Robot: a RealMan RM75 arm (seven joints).
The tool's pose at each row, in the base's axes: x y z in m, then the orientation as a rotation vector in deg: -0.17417 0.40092 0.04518 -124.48 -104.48 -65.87; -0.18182 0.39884 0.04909 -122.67 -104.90 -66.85; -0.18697 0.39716 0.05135 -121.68 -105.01 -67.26; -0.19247 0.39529 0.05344 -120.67 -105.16 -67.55; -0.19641 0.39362 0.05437 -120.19 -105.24 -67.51; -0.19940 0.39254 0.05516 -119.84 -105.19 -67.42; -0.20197 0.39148 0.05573 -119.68 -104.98 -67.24; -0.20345 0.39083 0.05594 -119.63 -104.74 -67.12
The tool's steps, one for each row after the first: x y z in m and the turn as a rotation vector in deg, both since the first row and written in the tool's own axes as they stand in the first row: 0.00050 -0.00457 -0.00755 0.22 1.27 -0.69; 0.00040 -0.00771 -0.01251 0.44 1.98 -0.97; 0.00004 -0.01117 -0.01761 0.73 2.65 -1.26; -0.00082 -0.01378 -0.02102 0.99 2.93 -1.38; -0.00127 -0.01577 -0.02358 1.23 3.15 -1.38; -0.00182 -0.01750 -0.02576 1.47 3.30 -1.23; -0.00224 -0.01852 -0.02696 1.61 3.39 -1.06
